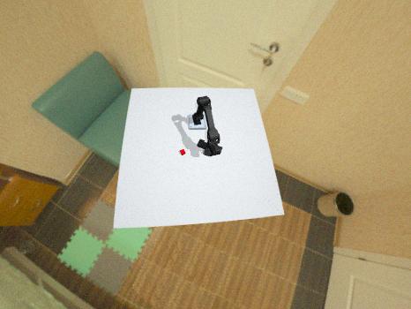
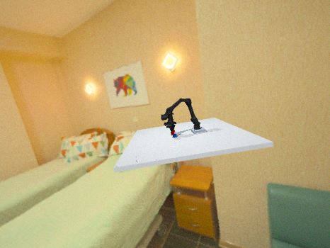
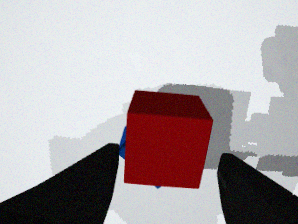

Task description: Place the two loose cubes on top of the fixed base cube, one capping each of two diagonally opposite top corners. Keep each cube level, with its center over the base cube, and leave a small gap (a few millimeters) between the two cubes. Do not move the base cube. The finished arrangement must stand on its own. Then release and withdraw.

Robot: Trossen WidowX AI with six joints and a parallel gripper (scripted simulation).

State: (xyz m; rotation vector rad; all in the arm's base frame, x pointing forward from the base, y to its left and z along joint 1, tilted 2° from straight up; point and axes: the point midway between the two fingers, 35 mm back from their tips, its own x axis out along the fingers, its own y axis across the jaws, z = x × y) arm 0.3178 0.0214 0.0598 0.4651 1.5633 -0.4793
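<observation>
Now: gripper tip 50 mm above the blue cube, 10 mm to the right of it and 10 mm past it.
</observation>
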